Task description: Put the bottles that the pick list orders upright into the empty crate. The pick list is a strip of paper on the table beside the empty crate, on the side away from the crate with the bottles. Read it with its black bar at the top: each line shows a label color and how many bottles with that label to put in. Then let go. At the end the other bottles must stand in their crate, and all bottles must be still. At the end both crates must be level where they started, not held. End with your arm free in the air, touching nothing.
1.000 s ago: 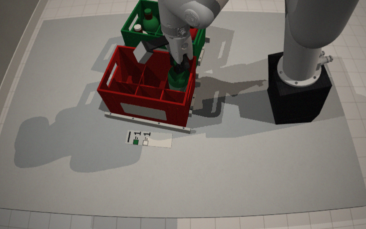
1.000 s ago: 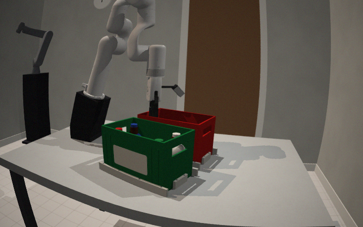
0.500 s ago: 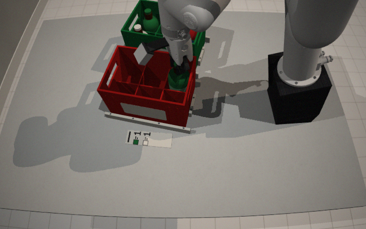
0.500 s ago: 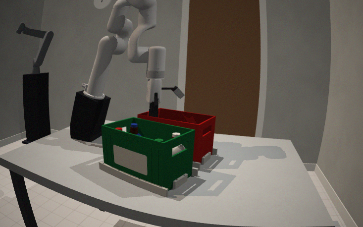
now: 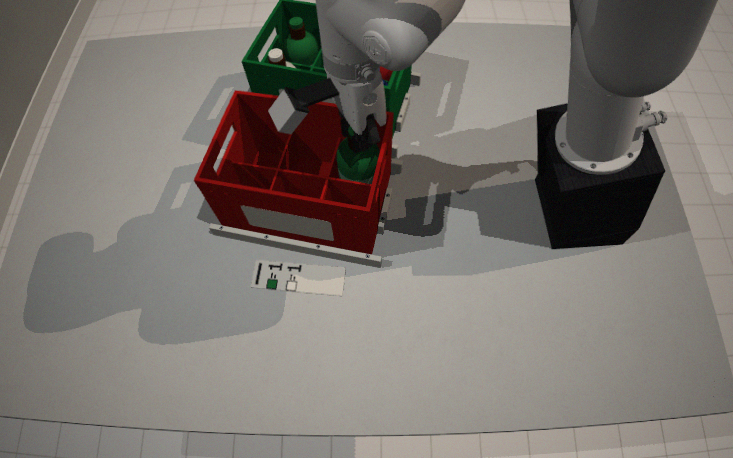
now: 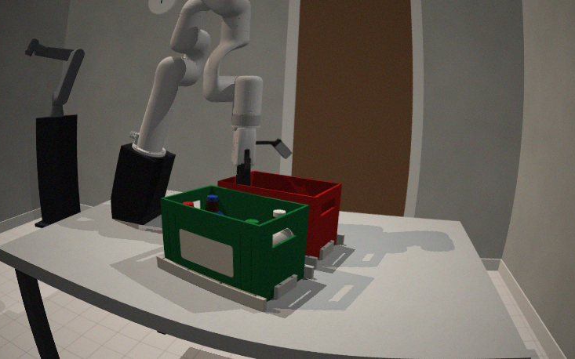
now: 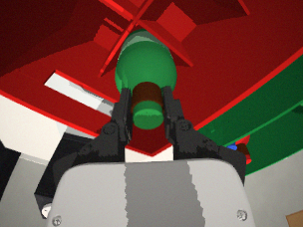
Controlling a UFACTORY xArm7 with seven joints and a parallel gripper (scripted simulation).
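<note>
Right now my hand is 100 mm short of the red crate, 80 mm above it and 10 mm to the right of it. The rest, counted from my hand: green crate: 220 mm to the right, 80 mm below, 20 mm ahead; blue bottle: 140 mm to the right, 80 mm below, 50 mm behind; red bottle: 220 mm to the right, 90 mm behind, 80 mm below.
</note>
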